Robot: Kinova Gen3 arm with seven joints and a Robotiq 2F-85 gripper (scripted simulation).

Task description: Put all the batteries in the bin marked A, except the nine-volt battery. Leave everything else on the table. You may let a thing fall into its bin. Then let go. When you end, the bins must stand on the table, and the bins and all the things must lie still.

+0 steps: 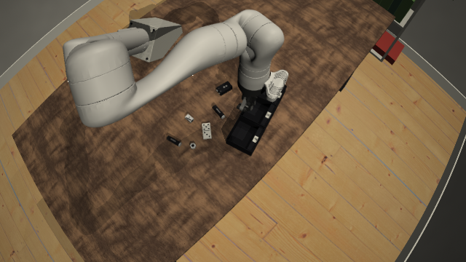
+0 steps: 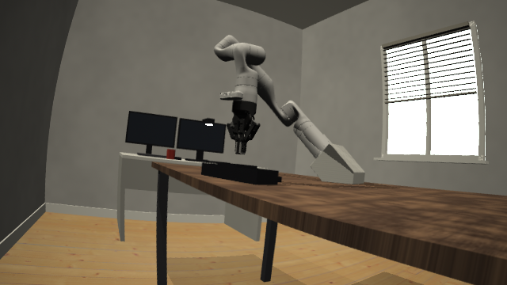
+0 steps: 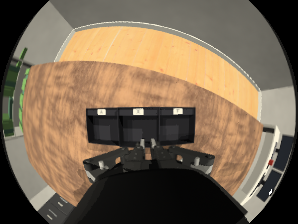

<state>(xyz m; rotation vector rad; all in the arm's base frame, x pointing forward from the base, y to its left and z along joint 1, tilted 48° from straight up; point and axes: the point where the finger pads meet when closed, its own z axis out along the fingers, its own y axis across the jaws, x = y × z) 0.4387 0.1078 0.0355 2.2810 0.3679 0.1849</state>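
The black nine-volt battery lies 13 cm behind my hand, 9 cm below it and 2 cm to the left of it. Round my hand: metal nut: 18 cm to the right, 9 cm below, 7 cm behind; then white domino: 12 cm to the right, 9 cm below, 7 cm behind; then grey metal piece: 13 cm behind, 12 cm to the right, 9 cm below.
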